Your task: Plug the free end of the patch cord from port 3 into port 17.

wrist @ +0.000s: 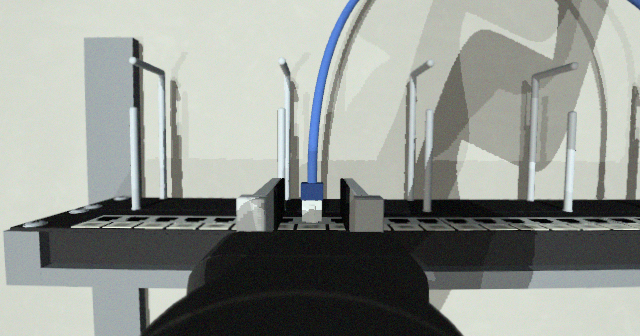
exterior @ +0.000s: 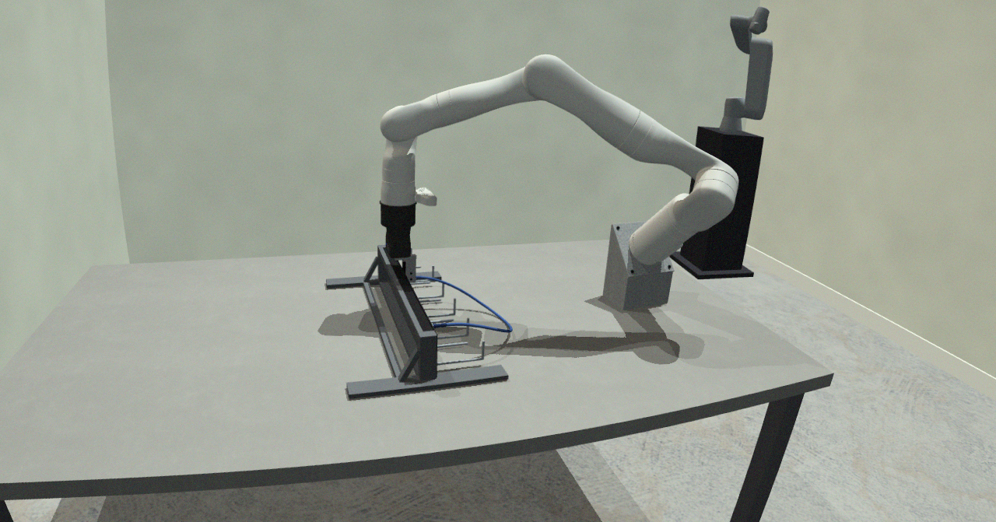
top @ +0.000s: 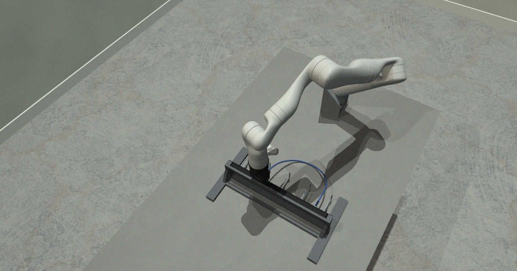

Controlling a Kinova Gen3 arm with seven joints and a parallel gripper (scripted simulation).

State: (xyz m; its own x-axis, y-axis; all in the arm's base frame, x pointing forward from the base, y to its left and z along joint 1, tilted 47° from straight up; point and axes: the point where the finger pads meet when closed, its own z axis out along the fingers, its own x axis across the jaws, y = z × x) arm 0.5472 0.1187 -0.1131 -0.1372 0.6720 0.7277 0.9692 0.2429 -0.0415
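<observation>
My gripper is now 10 mm short of the plug and 10 mm above it.
</observation>
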